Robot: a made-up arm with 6 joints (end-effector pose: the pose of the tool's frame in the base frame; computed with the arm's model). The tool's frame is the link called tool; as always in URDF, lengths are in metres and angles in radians. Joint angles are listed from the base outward.
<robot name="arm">
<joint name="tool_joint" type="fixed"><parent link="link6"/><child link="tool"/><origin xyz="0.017 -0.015 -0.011" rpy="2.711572 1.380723 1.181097"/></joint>
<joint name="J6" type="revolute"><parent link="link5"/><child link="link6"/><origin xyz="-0.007 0.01 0.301" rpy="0 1.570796 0"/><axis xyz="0 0 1"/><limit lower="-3.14" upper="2.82"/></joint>
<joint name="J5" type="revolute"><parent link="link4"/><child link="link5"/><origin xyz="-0.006 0.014 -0.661" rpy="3.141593 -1.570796 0"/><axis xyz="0 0 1"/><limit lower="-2.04" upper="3.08"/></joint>
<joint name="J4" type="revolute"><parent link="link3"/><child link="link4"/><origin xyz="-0.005 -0.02 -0.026" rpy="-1.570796 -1.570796 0"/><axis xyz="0 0 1"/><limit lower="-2.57" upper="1.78"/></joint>
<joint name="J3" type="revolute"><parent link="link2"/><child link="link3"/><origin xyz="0.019 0.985 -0.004" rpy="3.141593 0 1.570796"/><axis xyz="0 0 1"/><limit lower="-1.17" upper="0.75"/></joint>
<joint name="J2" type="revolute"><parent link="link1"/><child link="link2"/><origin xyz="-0.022 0.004 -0.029" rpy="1.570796 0 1.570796"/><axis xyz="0 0 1"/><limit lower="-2.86" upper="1.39"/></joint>
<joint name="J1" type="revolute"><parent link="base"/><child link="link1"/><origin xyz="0.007 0.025 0.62" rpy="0 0 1.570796"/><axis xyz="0 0 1"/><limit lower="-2.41" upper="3.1"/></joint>
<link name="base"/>
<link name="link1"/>
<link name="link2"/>
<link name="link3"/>
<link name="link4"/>
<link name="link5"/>
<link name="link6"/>
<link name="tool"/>
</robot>
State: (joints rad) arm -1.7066 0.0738 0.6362 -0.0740 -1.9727 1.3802
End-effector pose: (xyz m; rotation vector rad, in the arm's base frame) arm -0.3500 -0.5432 1.9065 0.1602 1.6549 -0.2548
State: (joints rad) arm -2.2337 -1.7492 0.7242 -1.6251 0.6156 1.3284
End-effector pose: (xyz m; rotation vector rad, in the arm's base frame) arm 0.8465 1.0851 1.0575 -1.8599 -1.7953 -0.8434
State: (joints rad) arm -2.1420 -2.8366 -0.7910 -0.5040 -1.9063 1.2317
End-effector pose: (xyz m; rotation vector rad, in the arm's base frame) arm 0.0522 0.5446 0.2900 -1.0146 1.3336 -1.4391
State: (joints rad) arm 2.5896 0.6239 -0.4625 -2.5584 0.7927 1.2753
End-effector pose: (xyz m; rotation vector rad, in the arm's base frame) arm -0.7397 0.2220 0.6964 -0.9666 1.0779 0.8587
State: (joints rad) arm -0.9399 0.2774 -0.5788 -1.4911 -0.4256 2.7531
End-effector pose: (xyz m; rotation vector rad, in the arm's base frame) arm 0.2766 -0.3496 0.8226 -0.6395 1.0451 0.0601
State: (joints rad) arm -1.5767 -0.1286 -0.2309 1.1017 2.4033 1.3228
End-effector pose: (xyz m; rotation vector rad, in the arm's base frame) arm -0.0829 -0.5314 1.7552 -2.6524 -1.0739 -0.7936
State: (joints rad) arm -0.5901 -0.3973 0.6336 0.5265 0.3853 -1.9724
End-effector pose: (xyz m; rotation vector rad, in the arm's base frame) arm -0.2976 -0.0868 2.1785 0.5946 -1.0625 0.7054
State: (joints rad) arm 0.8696 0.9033 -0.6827 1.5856 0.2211 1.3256
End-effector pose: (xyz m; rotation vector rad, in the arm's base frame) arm 0.6642 0.8030 0.5080 1.9530 0.8136 -1.8304
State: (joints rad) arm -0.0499 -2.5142 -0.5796 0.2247 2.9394 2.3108
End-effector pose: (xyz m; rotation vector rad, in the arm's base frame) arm -0.9130 -0.2063 0.3697 -1.7823 0.9675 1.3509
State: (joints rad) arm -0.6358 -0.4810 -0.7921 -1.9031 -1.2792 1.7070
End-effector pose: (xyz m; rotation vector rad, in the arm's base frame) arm 0.1231 0.0674 0.9985 0.2215 0.0127 0.6668
